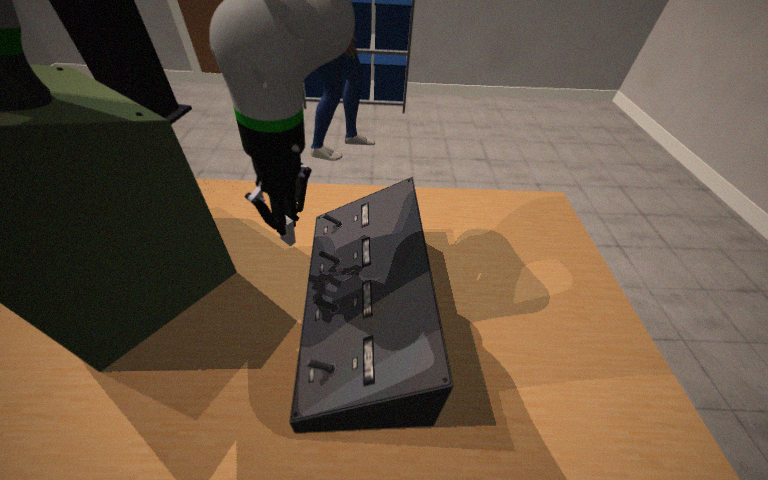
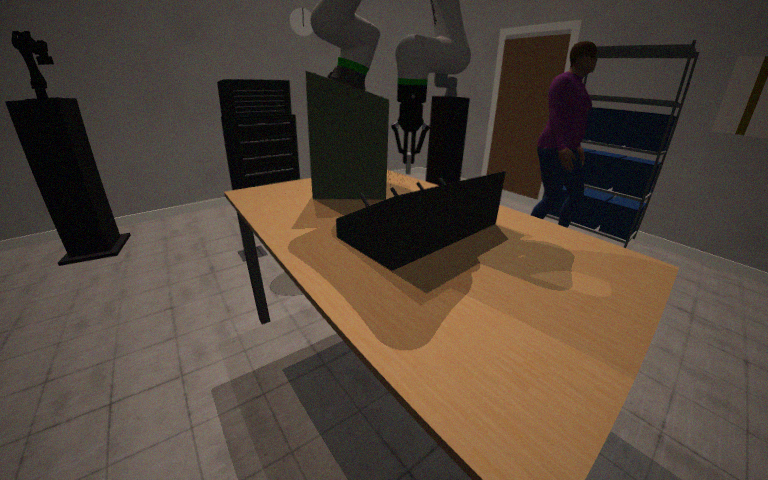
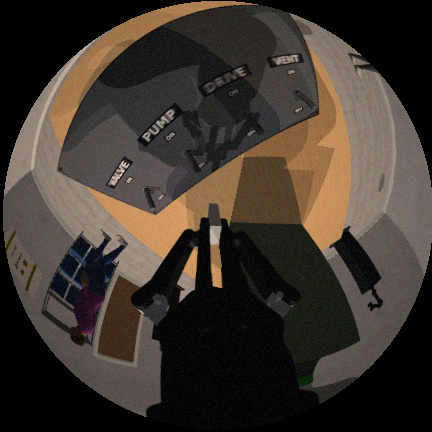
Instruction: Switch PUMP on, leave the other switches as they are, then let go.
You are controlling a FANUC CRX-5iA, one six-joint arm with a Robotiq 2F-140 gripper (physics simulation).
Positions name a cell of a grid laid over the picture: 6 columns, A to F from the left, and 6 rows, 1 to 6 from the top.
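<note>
There's a dark sloped switch panel (image 1: D5), (image 2: D3), and in image 3 you get the panel again (image 3: C2). As for the gripper (image 1: C4), (image 2: D3), (image 3: C3), it's in those same images too.
</note>
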